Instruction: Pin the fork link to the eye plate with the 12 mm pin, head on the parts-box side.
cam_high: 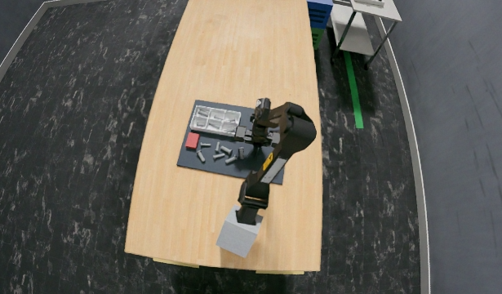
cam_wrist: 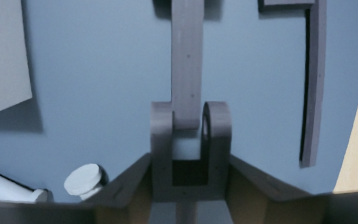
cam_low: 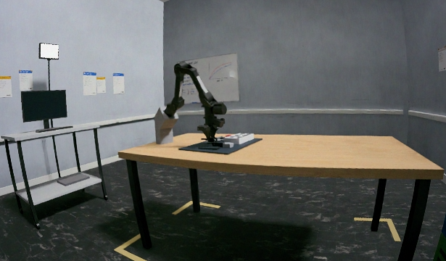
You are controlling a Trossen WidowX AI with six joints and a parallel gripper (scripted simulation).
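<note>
Right now the eye plate is 3 cm ahead of my hand, 1 cm to the right of it and 5 cm below it. The rest, counted from my hand: long dark bar 3 cm ahead, 9 cm to the right, 6 cm below; then pin 2 cm behind, 7 cm to the left, 5 cm below; then dark mat 6 cm ahead, 9 cm to the left, 7 cm below.
</note>
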